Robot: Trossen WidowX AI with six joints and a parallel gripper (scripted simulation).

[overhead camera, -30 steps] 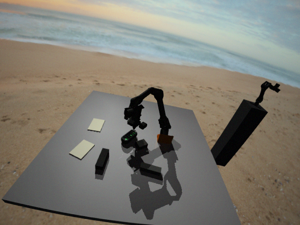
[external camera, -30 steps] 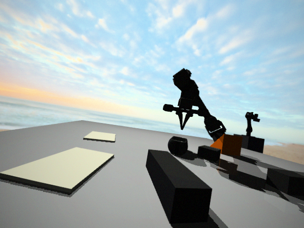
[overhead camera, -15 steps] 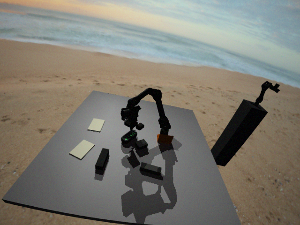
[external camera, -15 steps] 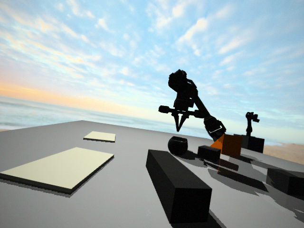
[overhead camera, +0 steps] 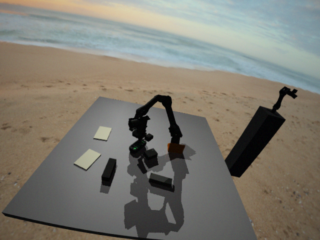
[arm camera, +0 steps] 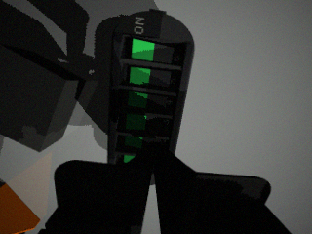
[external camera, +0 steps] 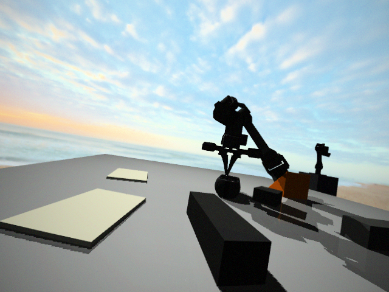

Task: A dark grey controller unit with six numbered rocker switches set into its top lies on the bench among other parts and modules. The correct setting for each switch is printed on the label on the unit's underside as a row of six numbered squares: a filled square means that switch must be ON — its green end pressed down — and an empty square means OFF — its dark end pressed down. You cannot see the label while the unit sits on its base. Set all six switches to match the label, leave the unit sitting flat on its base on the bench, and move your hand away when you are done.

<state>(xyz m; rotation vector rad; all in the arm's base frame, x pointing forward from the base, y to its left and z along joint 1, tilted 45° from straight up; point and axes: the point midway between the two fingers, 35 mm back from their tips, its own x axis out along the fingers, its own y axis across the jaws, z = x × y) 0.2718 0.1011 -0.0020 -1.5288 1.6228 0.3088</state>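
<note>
My gripper tip is now 11 cm past the small dark block, 7 cm to the right of it and 3 cm above it. Also, from my gripper tip: long black block 12 cm ahead, 29 cm to the left, 3 cm below; grey block 21 cm behind, 27 cm to the left, 3 cm below.
</note>
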